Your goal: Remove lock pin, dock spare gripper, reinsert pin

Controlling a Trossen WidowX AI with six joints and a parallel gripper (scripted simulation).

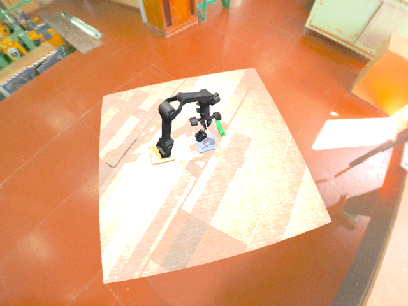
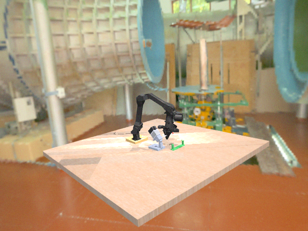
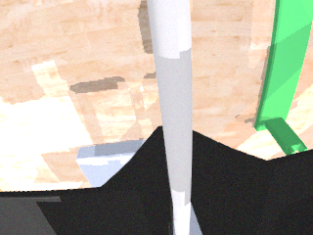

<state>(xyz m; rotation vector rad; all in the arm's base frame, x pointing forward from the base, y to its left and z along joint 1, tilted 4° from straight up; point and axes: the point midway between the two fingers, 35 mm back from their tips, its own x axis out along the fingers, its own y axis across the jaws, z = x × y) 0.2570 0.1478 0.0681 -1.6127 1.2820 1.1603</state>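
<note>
Now: gripper tip 9 cm to the left of the grey mount and 1 cm short of it. The rest, counted from my gripper tip: spare gripper: 10 cm to the right, 7 cm above, 1 cm behind; green cradle: 10 cm ahead, 4 cm to the left, 3 cm below.
</note>
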